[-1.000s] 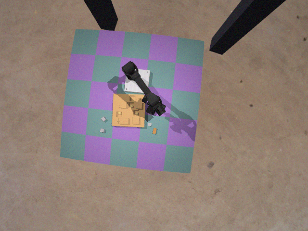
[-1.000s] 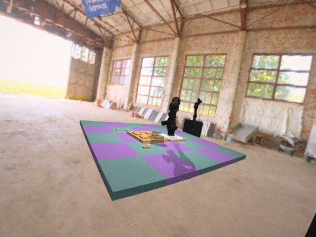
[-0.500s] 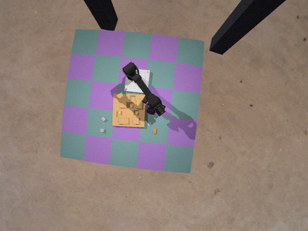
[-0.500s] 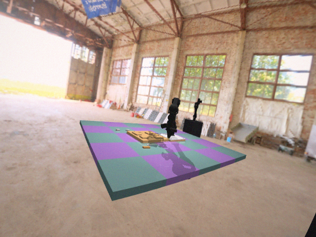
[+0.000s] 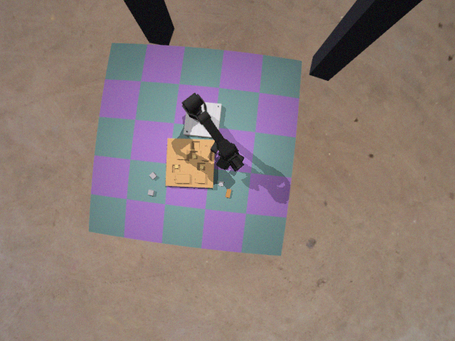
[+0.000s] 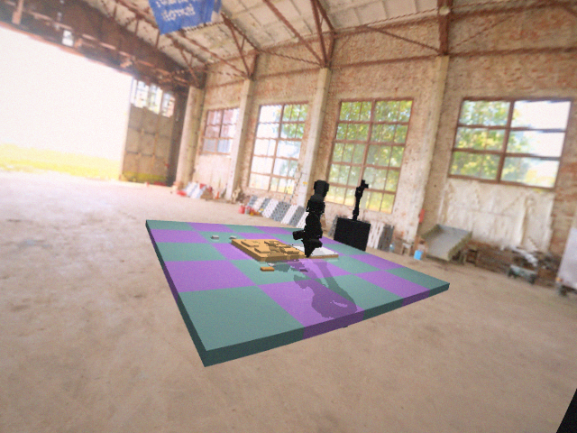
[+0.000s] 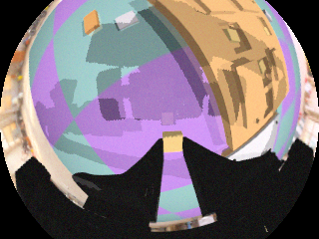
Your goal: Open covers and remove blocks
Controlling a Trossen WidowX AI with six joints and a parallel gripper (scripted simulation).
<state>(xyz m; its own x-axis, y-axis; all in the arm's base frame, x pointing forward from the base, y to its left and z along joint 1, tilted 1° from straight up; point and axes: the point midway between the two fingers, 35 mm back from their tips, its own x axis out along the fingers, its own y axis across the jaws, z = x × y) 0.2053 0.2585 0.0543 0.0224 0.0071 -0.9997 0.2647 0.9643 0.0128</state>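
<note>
Now: the orange puzzle board 10 cm ahead of my gripper tip, 19 cm to the right of it and 2 cm below it. Also, from my gripper tip: orange block: 23 cm ahead, 7 cm to the left, 3 cm below.
</note>
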